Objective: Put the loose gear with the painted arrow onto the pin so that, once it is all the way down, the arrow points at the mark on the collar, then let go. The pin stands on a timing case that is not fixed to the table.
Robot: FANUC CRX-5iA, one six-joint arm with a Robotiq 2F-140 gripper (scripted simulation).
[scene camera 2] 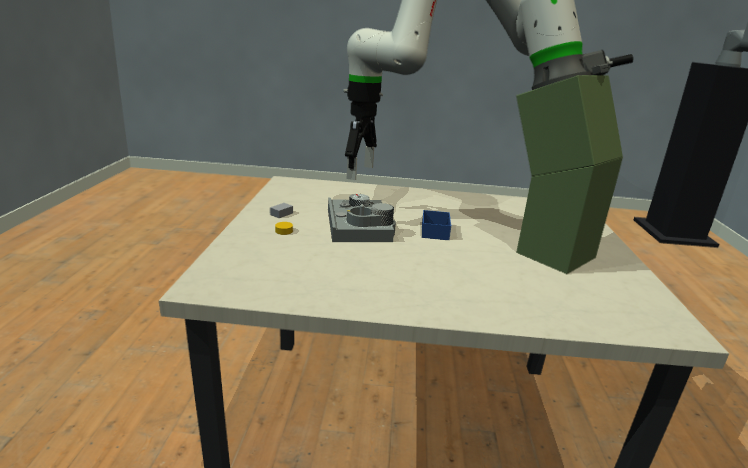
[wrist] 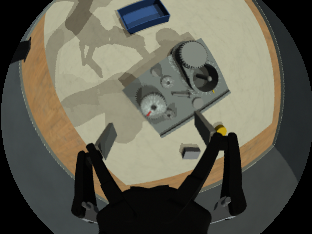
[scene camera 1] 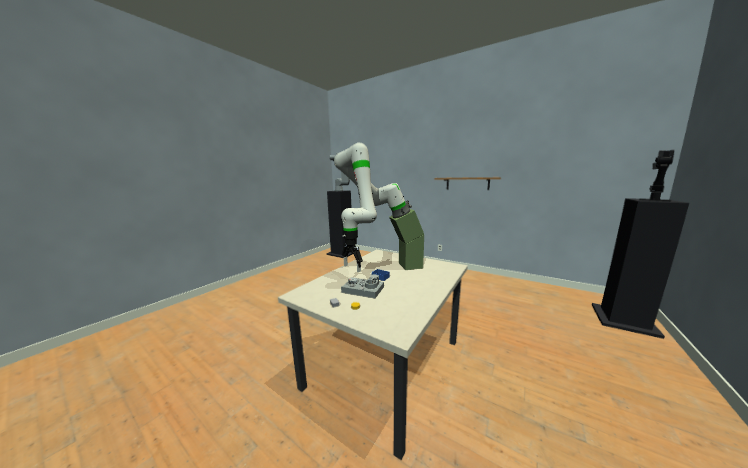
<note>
In view: the gripper (scene camera 2: 360, 173), a blue bin (scene camera 2: 430, 229) and a grey timing case (scene camera 2: 374, 223).
The grey timing case is seen too in the wrist view (wrist: 193, 54). The gripper is seen too in the wrist view (wrist: 153, 124).
</note>
